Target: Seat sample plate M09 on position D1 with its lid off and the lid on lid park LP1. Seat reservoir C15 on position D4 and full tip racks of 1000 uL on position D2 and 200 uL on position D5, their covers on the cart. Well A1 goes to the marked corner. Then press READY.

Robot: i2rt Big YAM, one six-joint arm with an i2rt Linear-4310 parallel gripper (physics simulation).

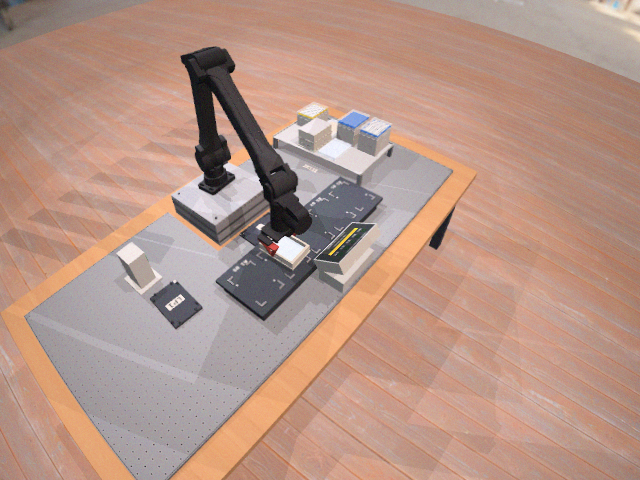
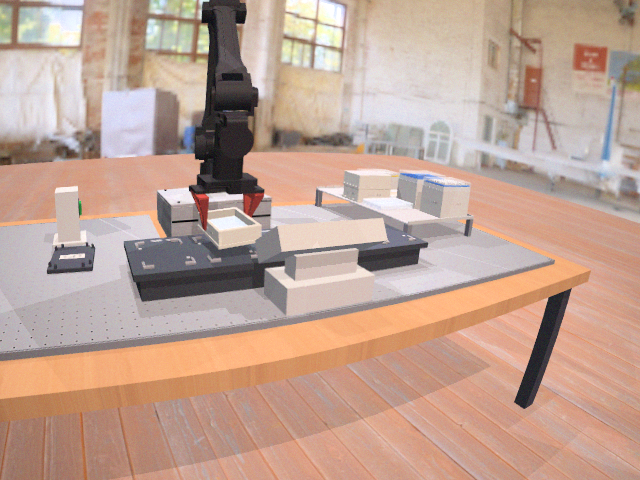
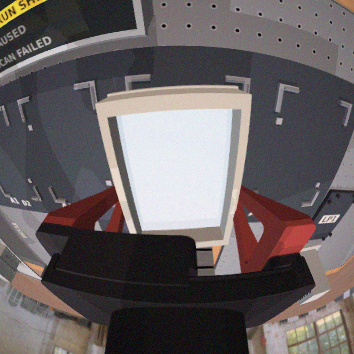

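Note:
My gripper (image 1: 282, 241) (image 2: 227, 221) (image 3: 178, 187) is shut on the cream reservoir (image 1: 306, 251) (image 2: 238, 240) (image 3: 172, 103), open-topped with a pale interior. It is over the middle of the dark deck (image 1: 253, 297) (image 2: 165, 253) (image 3: 310, 145); whether it touches the deck is unclear. On the cart (image 1: 364, 166) (image 2: 330, 192) are a yellow-edged tip rack (image 1: 312, 111), a blue-topped rack (image 1: 353, 121) (image 2: 412, 186), a blue-edged rack (image 1: 374, 138) (image 2: 447, 200) and stacked cream plates (image 1: 315, 135) (image 2: 368, 187). Plate labels are unreadable. Lid park LP1 (image 1: 188, 312) (image 2: 56, 267) (image 3: 338, 199) holds no lid.
A display stand (image 1: 347, 248) (image 2: 328, 235) (image 3: 75, 55) stands close along the deck's edge. An upright block (image 1: 135, 264) (image 2: 67, 211) with a green button (image 2: 80, 207) stands beside LP1. A flat white piece (image 1: 334, 148) (image 2: 387, 203) lies on the cart. The arm's base plinth (image 1: 222, 214) is behind the deck.

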